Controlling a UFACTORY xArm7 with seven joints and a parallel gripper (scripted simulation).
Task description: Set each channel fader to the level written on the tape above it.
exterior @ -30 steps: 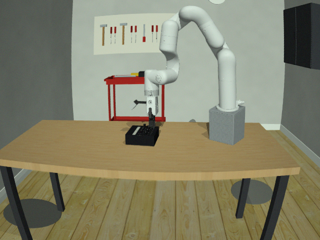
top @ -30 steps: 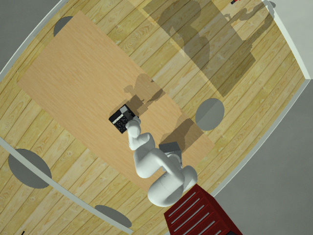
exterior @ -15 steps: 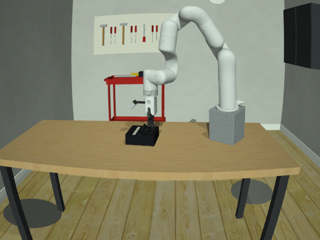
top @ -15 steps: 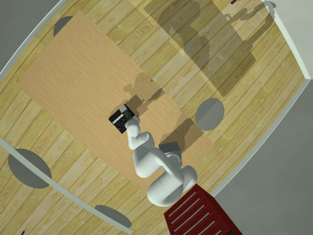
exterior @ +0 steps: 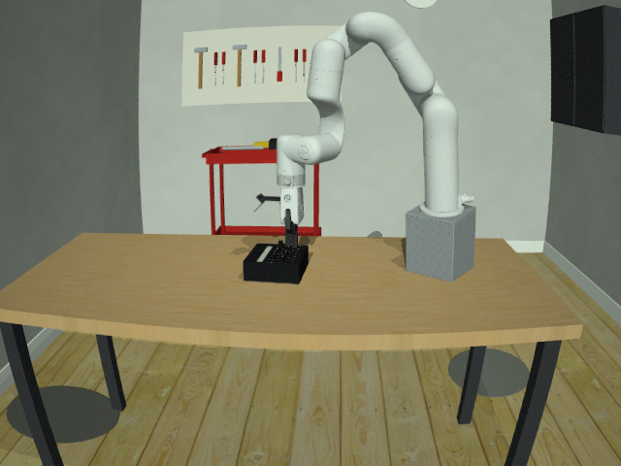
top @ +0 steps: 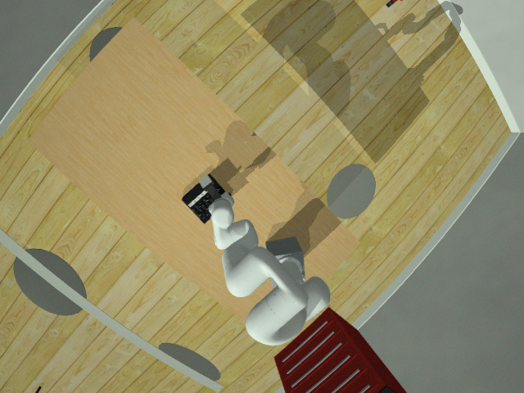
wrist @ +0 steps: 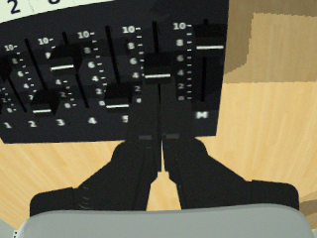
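Right now my hand is 20 mm short of the channel 6 fader cap and 10 mm above it. Also, from my hand: master cap (30 mm ahead, 30 mm to the right, 10 mm below); then channel 5 cap (10 mm ahead, 20 mm to the left, 10 mm below).
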